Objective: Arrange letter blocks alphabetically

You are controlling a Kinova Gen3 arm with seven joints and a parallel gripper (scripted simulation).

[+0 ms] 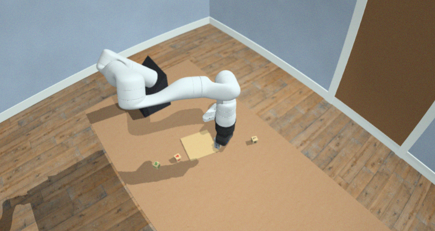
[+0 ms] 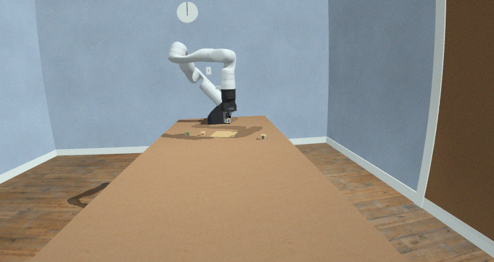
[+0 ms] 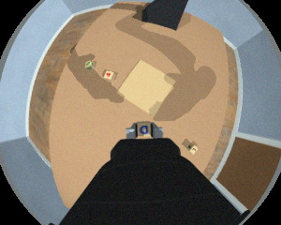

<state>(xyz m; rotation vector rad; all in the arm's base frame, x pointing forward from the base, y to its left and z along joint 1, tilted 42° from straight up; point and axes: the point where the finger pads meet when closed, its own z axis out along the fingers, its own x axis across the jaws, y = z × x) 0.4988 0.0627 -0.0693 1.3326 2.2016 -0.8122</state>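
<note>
Right now my hand is 110 mm past the tan mat, 40 mm to the left of it and 110 mm above it.
</note>
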